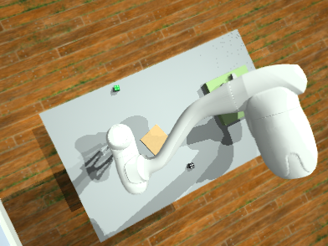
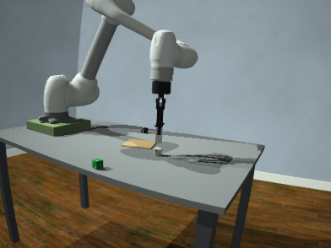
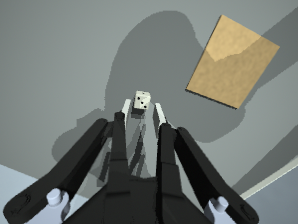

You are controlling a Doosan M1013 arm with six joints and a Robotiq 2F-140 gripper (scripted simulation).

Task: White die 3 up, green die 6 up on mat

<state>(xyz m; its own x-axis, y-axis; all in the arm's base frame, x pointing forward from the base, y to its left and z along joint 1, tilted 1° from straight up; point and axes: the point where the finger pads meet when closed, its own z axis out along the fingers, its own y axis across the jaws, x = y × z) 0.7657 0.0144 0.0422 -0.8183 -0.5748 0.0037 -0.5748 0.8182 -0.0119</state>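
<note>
My gripper is now 80 mm above the white die. Also, from my hand: green die (50 mm behind, 290 mm to the right, 80 mm below); black die (330 mm behind, 320 mm to the left, 80 mm below); tan mat (170 mm behind, 90 mm to the left, 90 mm below).
</note>
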